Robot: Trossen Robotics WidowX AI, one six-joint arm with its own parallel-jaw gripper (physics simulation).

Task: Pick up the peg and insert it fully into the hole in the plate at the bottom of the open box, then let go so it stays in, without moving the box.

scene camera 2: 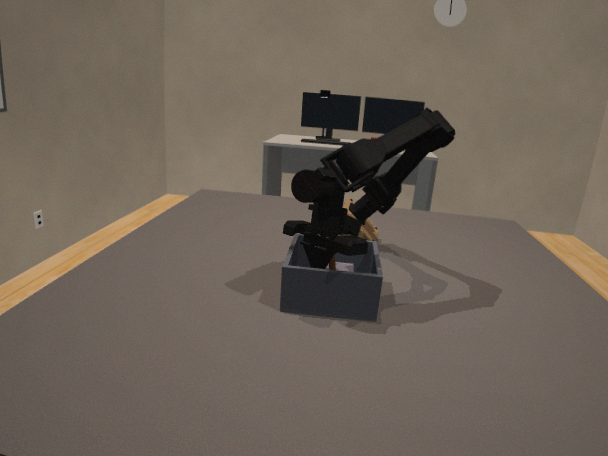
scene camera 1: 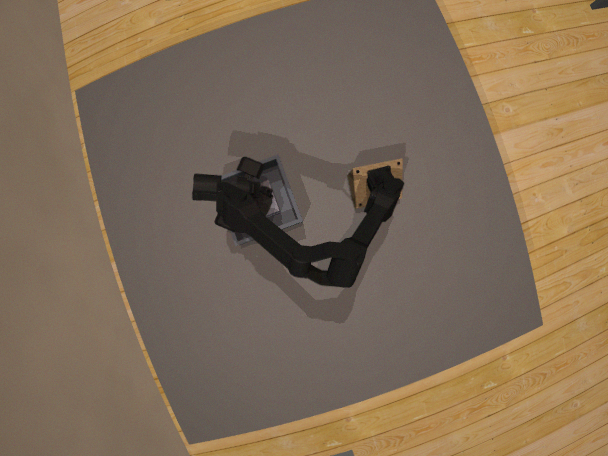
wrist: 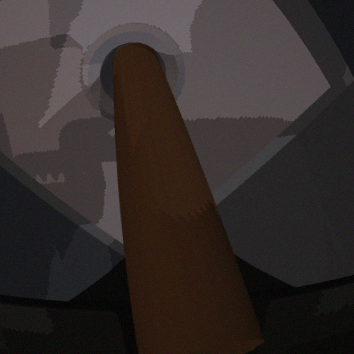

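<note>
My gripper is there for me to see, and scene camera 1 shows the gripper too. Along with it I see a blue-grey box, a brown peg and a pale plate.
</note>
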